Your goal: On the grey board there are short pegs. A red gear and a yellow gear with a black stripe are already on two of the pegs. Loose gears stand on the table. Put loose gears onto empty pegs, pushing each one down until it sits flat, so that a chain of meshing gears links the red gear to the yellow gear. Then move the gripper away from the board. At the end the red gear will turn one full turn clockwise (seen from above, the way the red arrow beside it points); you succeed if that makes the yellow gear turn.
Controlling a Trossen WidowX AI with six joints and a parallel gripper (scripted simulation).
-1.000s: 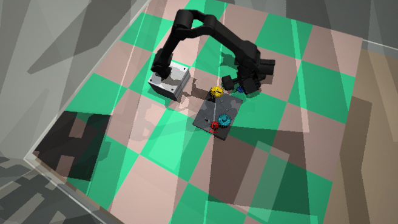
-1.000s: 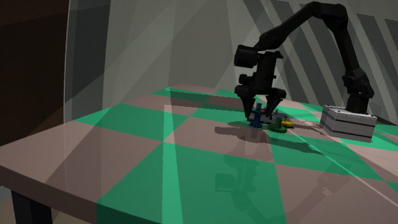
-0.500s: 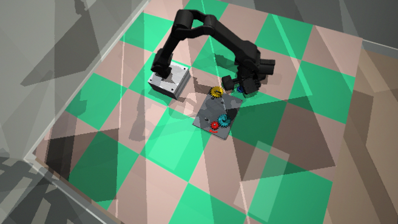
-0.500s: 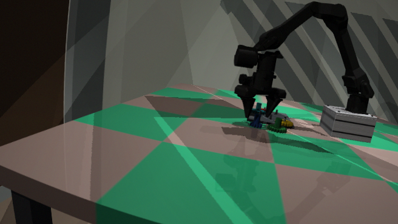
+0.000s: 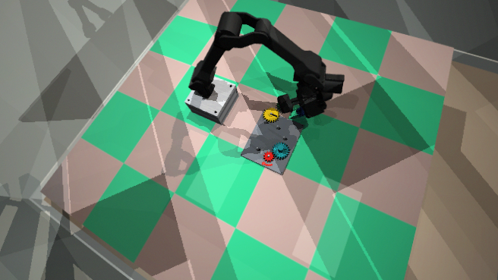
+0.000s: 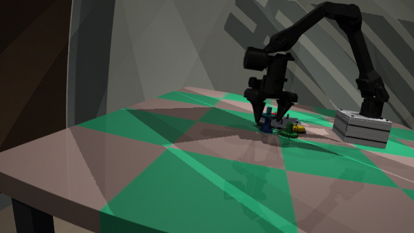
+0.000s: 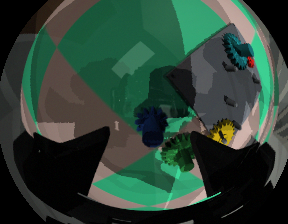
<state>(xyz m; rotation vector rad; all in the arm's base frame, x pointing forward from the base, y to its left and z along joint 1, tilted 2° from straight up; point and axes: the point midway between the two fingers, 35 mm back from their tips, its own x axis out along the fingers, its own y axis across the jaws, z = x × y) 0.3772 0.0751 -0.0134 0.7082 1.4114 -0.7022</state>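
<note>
The blue gear lies 1 cm below my gripper tip. From my gripper tip the other things lie so: green gear 7 cm behind, 1 cm to the left, 1 cm below; then yellow gear 11 cm behind, 6 cm to the right, 1 cm below; then teal gear 2 cm behind, 18 cm to the right, 1 cm below.
</note>
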